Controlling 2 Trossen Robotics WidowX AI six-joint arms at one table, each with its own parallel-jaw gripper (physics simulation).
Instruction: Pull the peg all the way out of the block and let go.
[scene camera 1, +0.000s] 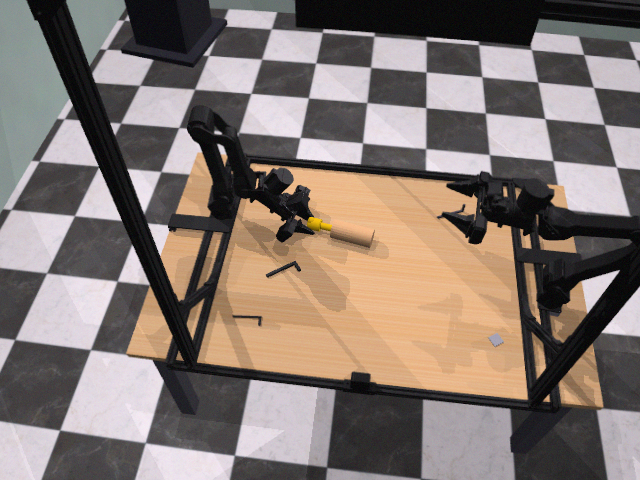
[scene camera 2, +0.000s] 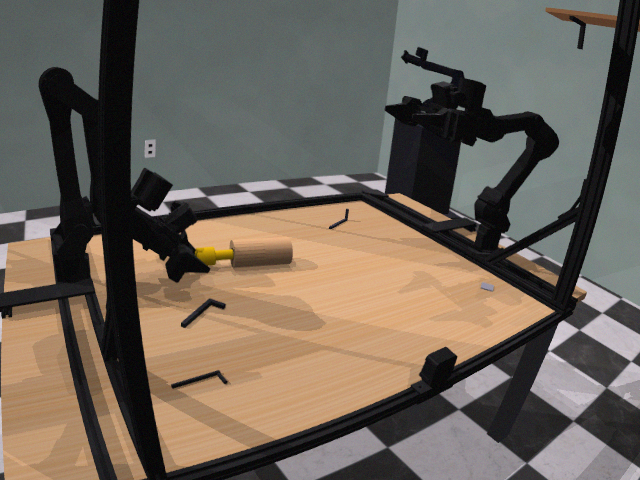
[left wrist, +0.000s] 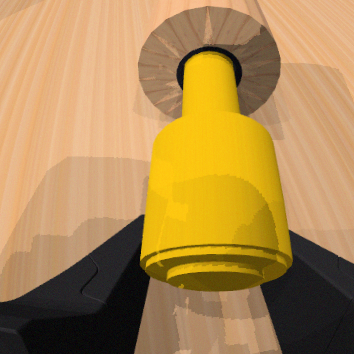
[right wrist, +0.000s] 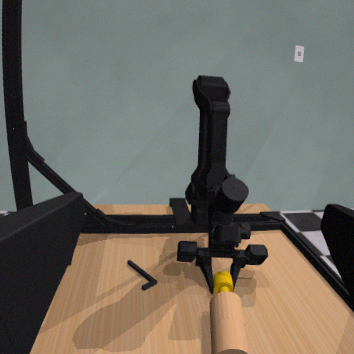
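Seen in the pictures: left gripper, fingertip midpoint: (scene camera 1: 315, 229) (scene camera 2: 207, 266) (left wrist: 202, 227); right gripper, fingertip midpoint: (scene camera 1: 444, 198) (scene camera 2: 398, 112) (right wrist: 207, 211); left arm's base, origin of the base link: (scene camera 1: 222, 213) (scene camera 2: 73, 278) (right wrist: 199, 219); right arm's base, origin of the base link: (scene camera 1: 549, 301) (scene camera 2: 486, 247).
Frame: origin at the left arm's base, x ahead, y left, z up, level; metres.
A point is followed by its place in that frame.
Observation:
The yellow peg (scene camera 1: 315, 224) @(x 0.287, y 0.027, z 0.022 m) (scene camera 2: 205, 255) @(x 0.278, y 0.024, z 0.017 m) (left wrist: 215, 185) @(x 0.276, y 0.042, z 0.025 m) (right wrist: 223, 281) @(x 0.298, y 0.037, z 0.025 m) has a wide head and a thinner shaft. The end of its shaft is in the dark-rimmed hole of the round wooden block (scene camera 1: 352, 235) @(x 0.403, y 0.016, z 0.028 m) (scene camera 2: 262, 252) @(x 0.394, y 0.012, z 0.021 m) (left wrist: 155, 65) @(x 0.338, y 0.059, z 0.012 m) (right wrist: 228, 322) @(x 0.410, y 0.033, z 0.037 m), which lies lengthwise at the table's middle. My left gripper (scene camera 1: 312, 224) @(x 0.285, y 0.039, z -0.016 m) (left wrist: 202, 227) @(x 0.285, y 0.039, z -0.016 m) is shut on the peg's head, one finger on each side. How deep the shaft sits inside the block is hidden. My right gripper (scene camera 1: 448, 200) @(x 0.627, y -0.039, z 0.323 m) is open and empty, high above the right part of the table.
Black L-shaped keys (scene camera 1: 283, 269) @(x 0.241, y -0.129, z -0.014 m) (scene camera 1: 248, 316) @(x 0.202, y -0.302, z -0.014 m) lie in front of the left gripper, and another (scene camera 2: 339, 219) @(x 0.672, y 0.228, z -0.011 m) lies at the back. A small grey square (scene camera 1: 496, 339) @(x 0.852, y -0.172, z -0.016 m) (scene camera 2: 486, 286) @(x 0.848, y -0.172, z -0.016 m) lies at the right front. A black frame (scene camera 1: 268, 376) @(x 0.312, y -0.439, z -0.025 m) surrounds the wooden table (scene camera 1: 392, 330) @(x 0.581, y -0.225, z -0.019 m).

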